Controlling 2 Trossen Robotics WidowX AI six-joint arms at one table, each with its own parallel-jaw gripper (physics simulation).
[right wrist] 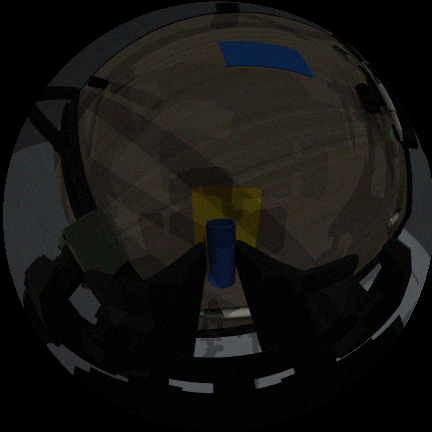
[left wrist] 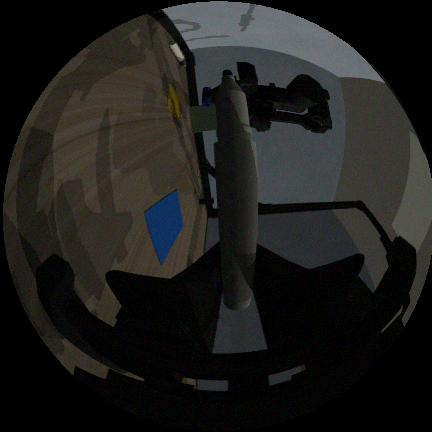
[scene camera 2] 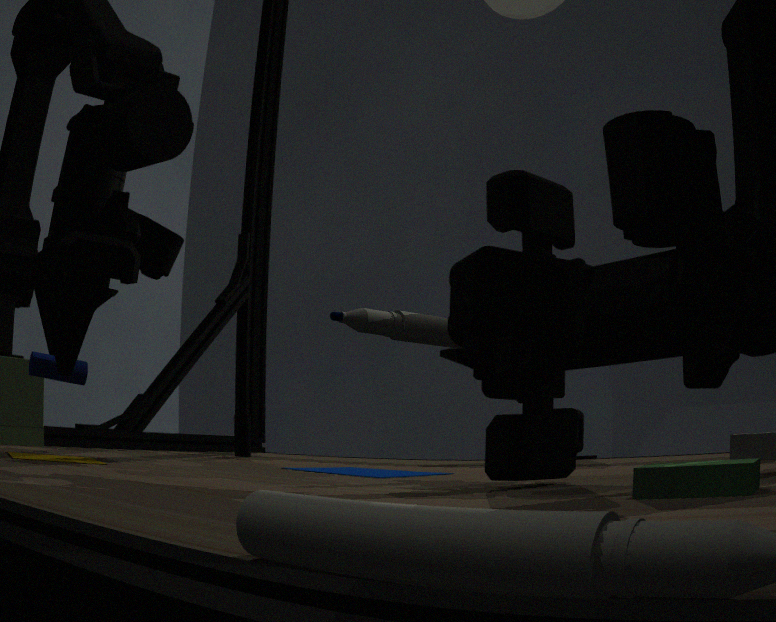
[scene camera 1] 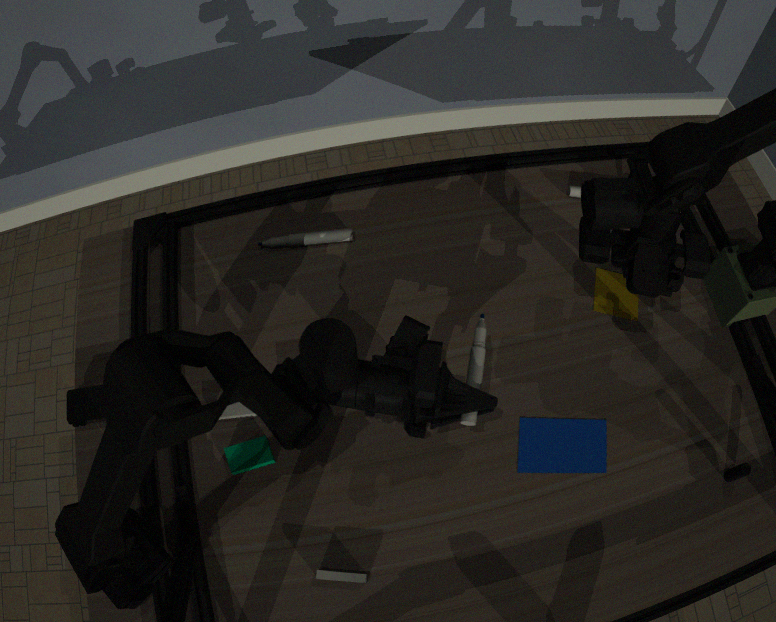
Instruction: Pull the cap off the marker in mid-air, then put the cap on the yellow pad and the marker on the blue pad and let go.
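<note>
My left gripper is shut on the white uncapped marker, which is in mid-air with its blue tip bare. My right gripper is shut on the blue cap, with its open end showing in the right wrist view. The cap is above the table, apart from the marker; in scene camera 1 the arm hides it. The yellow pad lies below the right gripper. The blue pad lies flat beyond the left fingertips in scene camera 1.
A pale green box stands right of the yellow pad in scene camera 1. Another marker lies at the upper left, and the end of a white one shows near the right arm. A green block and a white block lie lower left.
</note>
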